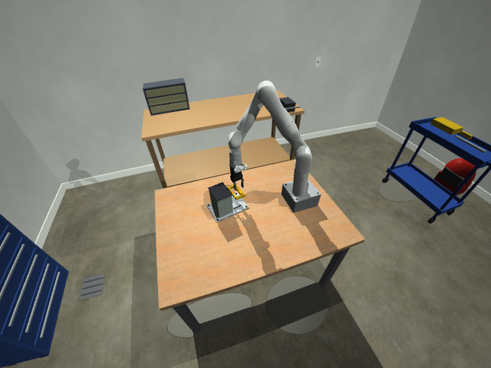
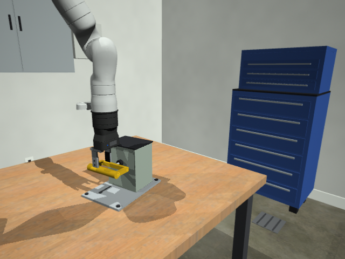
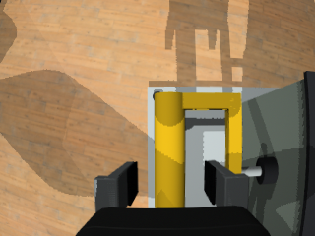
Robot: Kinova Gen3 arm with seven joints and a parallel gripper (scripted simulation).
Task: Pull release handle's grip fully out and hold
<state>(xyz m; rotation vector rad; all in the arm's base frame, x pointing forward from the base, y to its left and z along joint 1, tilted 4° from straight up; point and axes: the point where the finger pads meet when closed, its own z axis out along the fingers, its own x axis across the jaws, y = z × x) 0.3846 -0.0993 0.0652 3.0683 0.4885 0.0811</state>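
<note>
The grey base plate lies 9 cm ahead of my hand, 3 cm to the left of it and 14 cm below it.
</note>
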